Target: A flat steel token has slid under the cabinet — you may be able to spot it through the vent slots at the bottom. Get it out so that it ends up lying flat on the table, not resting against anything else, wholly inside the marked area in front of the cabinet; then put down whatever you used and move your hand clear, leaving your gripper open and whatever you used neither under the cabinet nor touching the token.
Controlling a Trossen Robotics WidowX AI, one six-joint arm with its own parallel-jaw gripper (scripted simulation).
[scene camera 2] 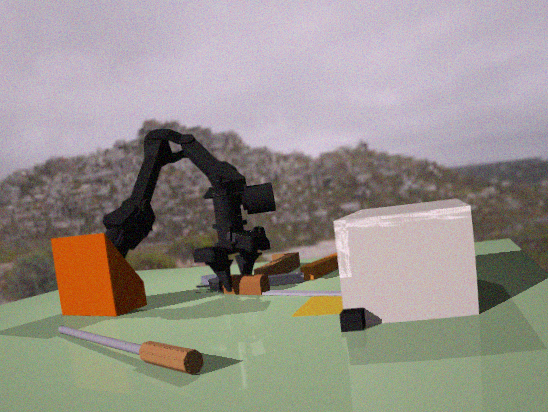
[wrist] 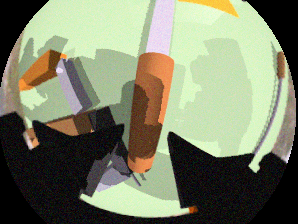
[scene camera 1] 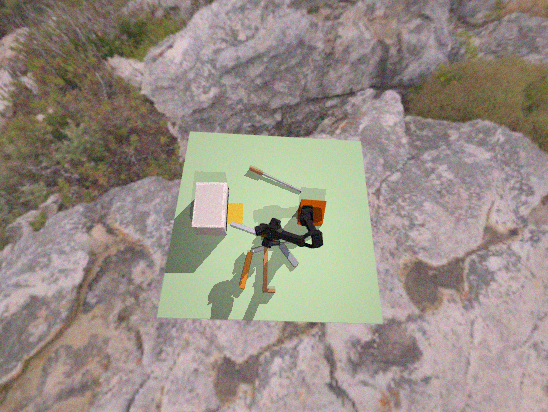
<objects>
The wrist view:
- gripper: 146, 131
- orange bar: 44, 69
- l-shaped tool: 73, 125
</objects>
